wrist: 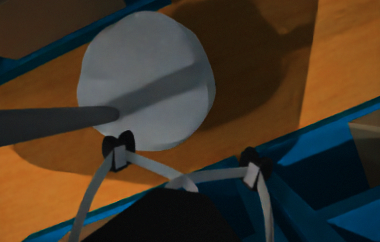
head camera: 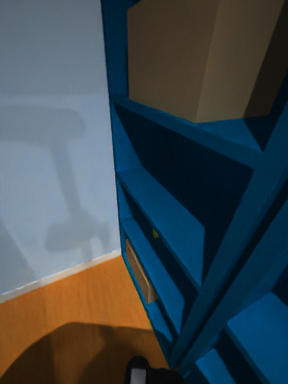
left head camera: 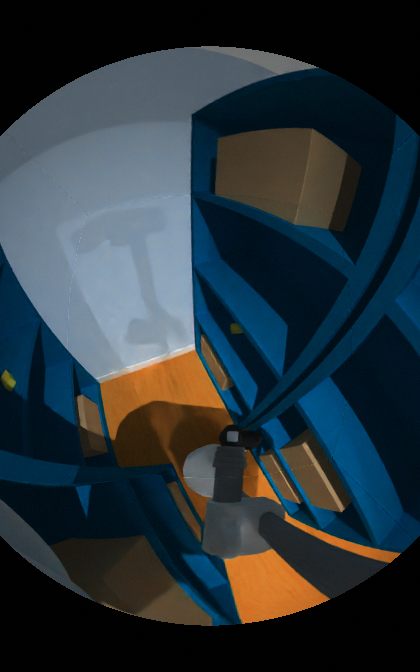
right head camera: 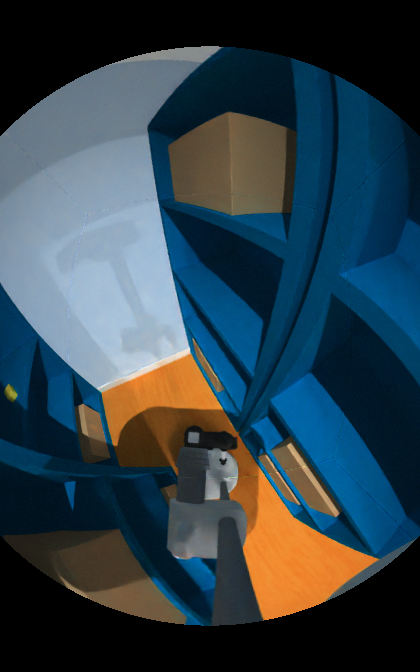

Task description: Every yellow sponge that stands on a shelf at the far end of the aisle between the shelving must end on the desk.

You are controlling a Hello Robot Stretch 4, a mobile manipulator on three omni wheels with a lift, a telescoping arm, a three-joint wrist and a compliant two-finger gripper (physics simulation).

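Places are measured from the robot's base along level axes (x right, y back, z down), in centimetres.
Where they show: gripper, fingertip midpoint: point(wrist: 187, 152); robot's base, link origin: point(wrist: 155, 87).
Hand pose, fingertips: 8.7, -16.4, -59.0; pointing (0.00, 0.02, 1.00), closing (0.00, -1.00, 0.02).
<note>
Things, the pixels of their top centre, and the offset from my fingertips, as dx, dy, dz. "spot": a spot on its surface instead.
- yellow sponge, top centre: point(head camera: 160, 230) +0.3, -81.9, +3.9
- large brown box, surface spot: point(head camera: 170, 60) spot: -5.6, -51.1, -95.8
A yellow sponge point(head camera: 155, 233) point(left head camera: 236, 328) stands on a low shelf of the right-hand blue shelving, partly hidden by the shelf board above it. Another yellow sponge point(left head camera: 8, 380) point(right head camera: 11, 393) shows at the far left edge of both side head views, on the left-hand shelving. My gripper point(wrist: 187, 152) is open and empty, its two fingertips wide apart. It hangs above the floor beside the round base and is well apart from both sponges. The desk does not show in these views.
Blue shelving point(head camera: 187, 130) point(left head camera: 280, 215) point(right head camera: 225, 222) rises on the right, with a large brown box point(head camera: 170, 60) on an upper shelf. More shelving with boxes stands on the left. A pale wall point(head camera: 50, 175) point(left head camera: 145, 165) closes the aisle's end. The round base point(wrist: 150, 65) stands on the orange floor.
</note>
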